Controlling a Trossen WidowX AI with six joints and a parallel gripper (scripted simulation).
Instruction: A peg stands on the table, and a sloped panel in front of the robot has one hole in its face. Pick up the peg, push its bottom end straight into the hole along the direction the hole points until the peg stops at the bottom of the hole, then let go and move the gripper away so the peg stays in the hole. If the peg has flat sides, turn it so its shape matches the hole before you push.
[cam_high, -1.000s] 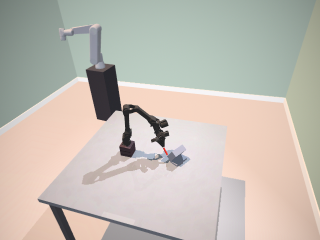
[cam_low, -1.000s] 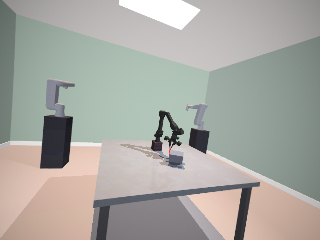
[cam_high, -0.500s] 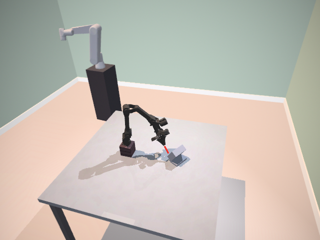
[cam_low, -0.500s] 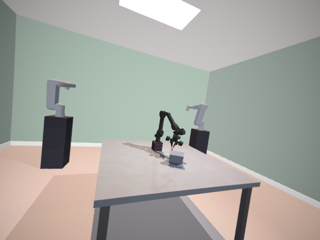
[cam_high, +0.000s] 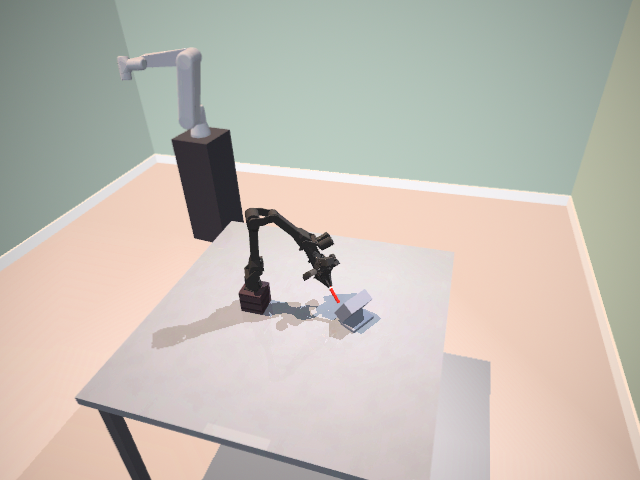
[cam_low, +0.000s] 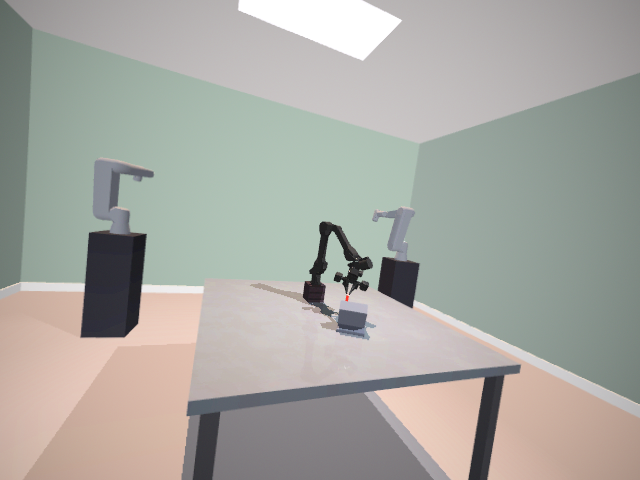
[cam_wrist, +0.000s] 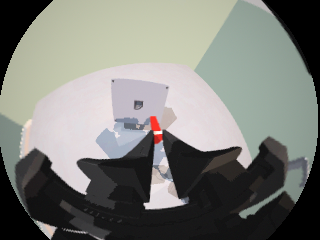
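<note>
Now: the sloped grey panel 110 mm ahead of my gripper tip, 70 mm below it and 10 mm to the right of it. Round my gripper tip: red peg 20 mm below, 10 mm ahead.
</note>
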